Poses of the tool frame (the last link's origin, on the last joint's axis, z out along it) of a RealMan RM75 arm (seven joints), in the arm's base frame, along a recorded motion.
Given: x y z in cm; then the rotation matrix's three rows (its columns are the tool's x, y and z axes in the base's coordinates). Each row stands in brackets.
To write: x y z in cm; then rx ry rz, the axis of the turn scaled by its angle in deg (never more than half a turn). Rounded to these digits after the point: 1 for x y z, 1 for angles. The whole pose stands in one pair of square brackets.
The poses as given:
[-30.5 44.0 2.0], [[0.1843 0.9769 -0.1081], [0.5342 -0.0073 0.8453], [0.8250 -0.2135 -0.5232]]
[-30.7 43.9 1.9], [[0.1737 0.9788 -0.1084], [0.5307 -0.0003 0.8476], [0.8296 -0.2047 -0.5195]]
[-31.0 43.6 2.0], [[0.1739 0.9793 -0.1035], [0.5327 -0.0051 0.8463], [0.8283 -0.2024 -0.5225]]
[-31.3 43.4 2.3], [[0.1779 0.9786 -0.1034], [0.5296 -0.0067 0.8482], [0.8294 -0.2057 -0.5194]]
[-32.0 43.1 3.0], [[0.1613 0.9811 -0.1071], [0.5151 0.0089 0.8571], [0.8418 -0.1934 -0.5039]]
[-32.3 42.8 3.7], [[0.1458 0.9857 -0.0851], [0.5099 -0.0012 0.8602], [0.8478 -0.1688 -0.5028]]
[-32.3 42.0 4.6], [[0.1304 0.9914 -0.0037], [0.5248 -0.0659 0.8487], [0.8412 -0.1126 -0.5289]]
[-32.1 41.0 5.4], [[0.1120 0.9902 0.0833], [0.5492 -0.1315 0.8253], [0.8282 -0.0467 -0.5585]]
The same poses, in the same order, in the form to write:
[-30.5 44.0 2.0 -94.7 -83.5 -39.6]
[-30.7 43.9 1.9 -94.1 -83.9 -40.1]
[-31.0 43.6 2.0 -94.4 -83.9 -40.2]
[-31.3 43.4 2.3 -94.4 -83.6 -40.2]
[-32.0 43.1 3.0 -92.9 -83.9 -41.2]
[-32.3 42.8 3.7 -93.1 -84.4 -43.0]
[-32.3 42.0 4.6 -96.7 -85.0 -47.0]
[-32.1 41.0 5.4 -100.8 -86.1 -51.0]

